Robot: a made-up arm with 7 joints. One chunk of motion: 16 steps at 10 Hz.
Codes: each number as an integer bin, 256 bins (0 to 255) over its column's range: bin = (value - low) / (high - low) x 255, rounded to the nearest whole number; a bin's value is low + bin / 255 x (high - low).
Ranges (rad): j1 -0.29..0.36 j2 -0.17..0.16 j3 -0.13..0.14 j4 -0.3..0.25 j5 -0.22..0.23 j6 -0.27..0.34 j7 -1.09..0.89
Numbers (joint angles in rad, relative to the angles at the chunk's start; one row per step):
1: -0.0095 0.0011 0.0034 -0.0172 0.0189 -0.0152 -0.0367
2: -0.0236 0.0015 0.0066 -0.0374 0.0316 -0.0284 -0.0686
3: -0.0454 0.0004 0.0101 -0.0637 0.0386 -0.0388 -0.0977
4: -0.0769 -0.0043 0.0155 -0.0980 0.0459 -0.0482 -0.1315
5: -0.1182 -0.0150 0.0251 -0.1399 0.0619 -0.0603 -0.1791
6: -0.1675 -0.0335 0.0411 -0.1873 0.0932 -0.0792 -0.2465
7: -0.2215 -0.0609 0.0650 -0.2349 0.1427 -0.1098 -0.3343
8: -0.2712 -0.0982 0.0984 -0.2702 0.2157 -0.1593 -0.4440
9: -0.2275 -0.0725 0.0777 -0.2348 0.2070 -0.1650 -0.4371
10: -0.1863 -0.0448 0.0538 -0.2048 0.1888 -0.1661 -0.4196
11: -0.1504 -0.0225 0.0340 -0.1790 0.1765 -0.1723 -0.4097
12: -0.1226 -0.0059 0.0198 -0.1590 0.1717 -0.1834 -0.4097
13: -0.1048 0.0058 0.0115 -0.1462 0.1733 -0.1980 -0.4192
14: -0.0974 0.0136 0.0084 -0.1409 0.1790 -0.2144 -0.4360
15: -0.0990 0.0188 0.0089 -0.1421 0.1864 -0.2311 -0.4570
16: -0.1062 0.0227 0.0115 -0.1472 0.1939 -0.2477 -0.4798
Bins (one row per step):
1: 110 132 126 131 135 107 136
2: 105 133 129 122 143 101 132
3: 96 132 132 110 147 97 128
4: 84 128 137 94 151 93 123
5: 67 120 146 74 160 88 117
6: 48 105 162 52 177 80 109
7: 27 84 184 30 206 67 97
8: 7 55 216 14 247 46 83
9: 25 75 196 30 242 44 84
10: 41 97 174 44 232 43 86
11: 55 114 155 56 225 41 88
12: 66 127 141 65 222 36 88
13: 73 136 134 71 223 30 86
14: 76 142 131 74 226 23 84
15: 75 146 131 73 230 16 82
16: 72 149 134 71 235 9 79

